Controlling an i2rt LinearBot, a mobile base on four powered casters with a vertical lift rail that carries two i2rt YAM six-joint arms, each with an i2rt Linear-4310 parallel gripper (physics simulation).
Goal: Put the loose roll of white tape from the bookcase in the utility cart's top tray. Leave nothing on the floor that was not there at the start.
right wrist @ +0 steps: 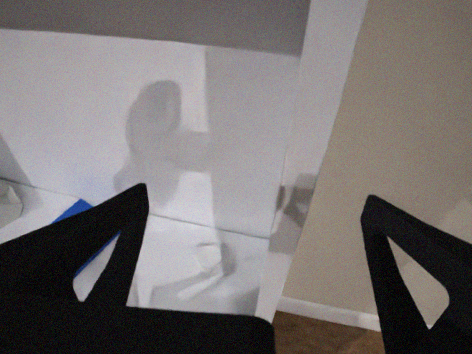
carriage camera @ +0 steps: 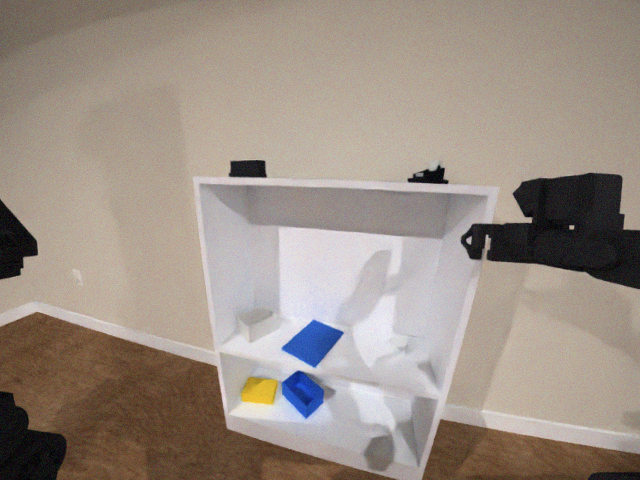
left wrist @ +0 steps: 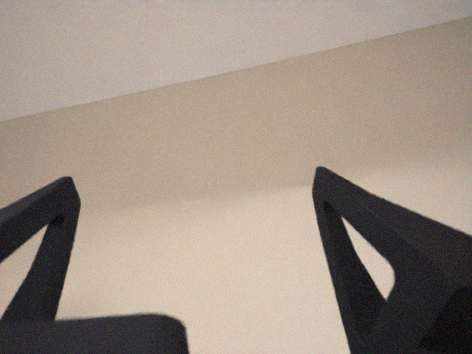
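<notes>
The white tape roll appears as a small pale round shape on the right part of the bookcase's middle shelf, faint against the white. The white bookcase stands against the wall. My right gripper is open and empty, in front of the bookcase's right side, higher than the roll. In the right wrist view the roll shows low between the fingers, nearer the left one. My left gripper is open and empty, facing wall and ceiling. The utility cart does not show.
On the middle shelf are a whitish box and a flat blue item. Below are a yellow box and an open blue bin. A black box and a small black object stand on top.
</notes>
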